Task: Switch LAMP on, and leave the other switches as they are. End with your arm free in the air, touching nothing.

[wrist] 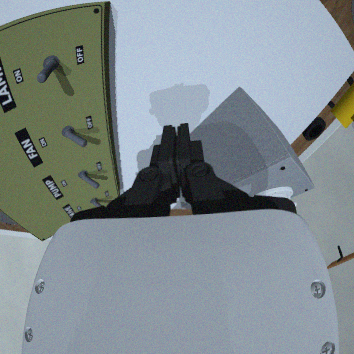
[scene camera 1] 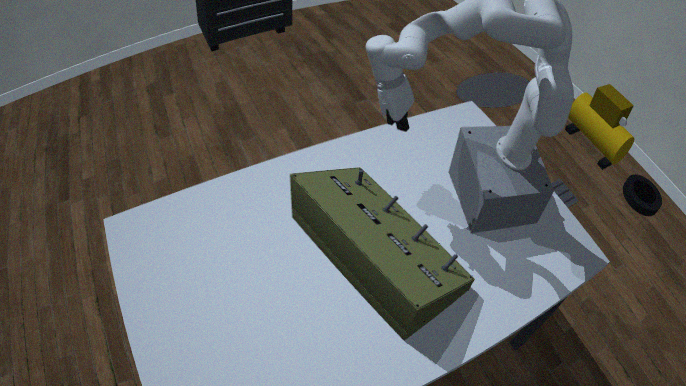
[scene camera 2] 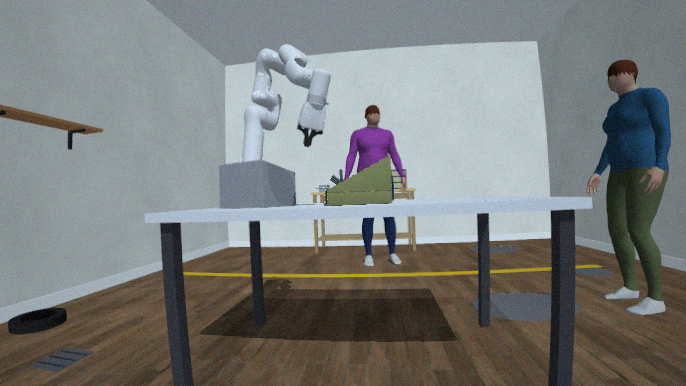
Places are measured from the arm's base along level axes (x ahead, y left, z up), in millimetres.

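Where they show: gripper, fingertip midpoint: (wrist: 178, 142) (scene camera 1: 403, 129) (scene camera 2: 306, 146); arm's base, link origin: (scene camera 1: 513, 153) (scene camera 2: 251, 168).
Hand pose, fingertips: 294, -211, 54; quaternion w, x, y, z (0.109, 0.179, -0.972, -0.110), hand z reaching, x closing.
Each offset is from my fingertips to the top centre of the thing, as dx, dy, dz.
The olive switch box (scene camera 1: 350, 235) (scene camera 2: 367, 187) (wrist: 20, 200) stands on the white table. The LAMP lever @(+135, -2, -98) (scene camera 1: 359, 177) (scene camera 2: 341, 175) (wrist: 47, 69) leans to the ON side, away from its OFF label. The FAN lever @(+114, +116, -110) (scene camera 1: 390, 204) (wrist: 74, 136), PUMP lever @(+106, +236, -110) (scene camera 1: 420, 232) (wrist: 89, 178) and DRIVE lever @(+98, +356, -110) (scene camera 1: 449, 263) (wrist: 96, 202) lean to the OFF side; DRIVE is partly hidden in the wrist view. My gripper (scene camera 1: 402, 128) (scene camera 2: 308, 145) (wrist: 178, 142) is shut and empty. It hangs free in the air, robot side of the box, clear of the levers.
The grey pedestal (scene camera 1: 512, 215) (scene camera 2: 242, 185) (wrist: 240, 135) under my arm stands beside the box on the white table (scene camera 1: 200, 260) (scene camera 2: 475, 205). A yellow compressor (scene camera 1: 600, 127) and a black tyre (scene camera 1: 642, 195) lie beyond the table. Two people (scene camera 2: 372, 145) (scene camera 2: 637, 130) stand apart from it.
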